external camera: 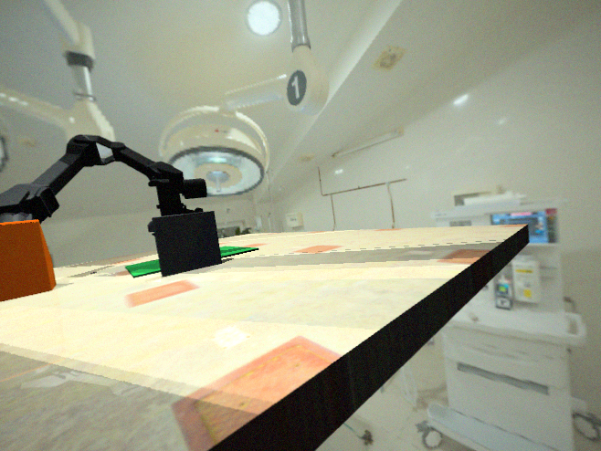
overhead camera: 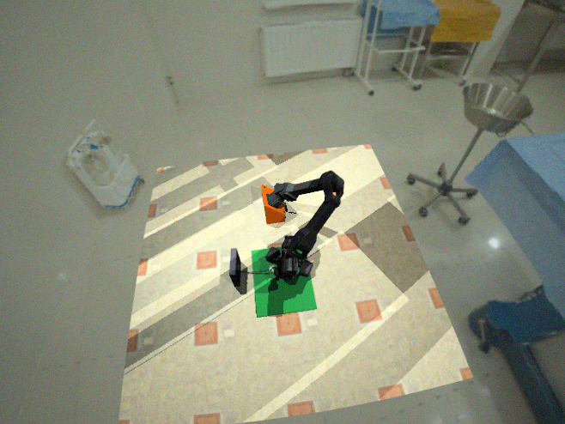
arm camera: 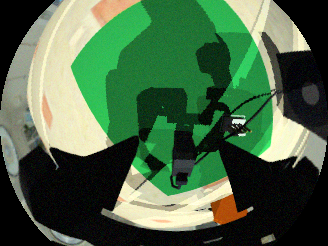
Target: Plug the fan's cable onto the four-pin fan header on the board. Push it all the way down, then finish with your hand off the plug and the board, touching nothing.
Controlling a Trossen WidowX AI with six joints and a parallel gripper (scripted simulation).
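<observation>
Now: the cable plug 1 cm behind my gripper tip and 1 cm above it. Also, from my gripper tip: white four-pin header 2 cm behind, 7 cm to the right, 2 cm below; then green board 2 cm ahead, 4 cm to the right, 3 cm below; then black fan 4 cm behind, 21 cm to the right, 4 cm above.
</observation>
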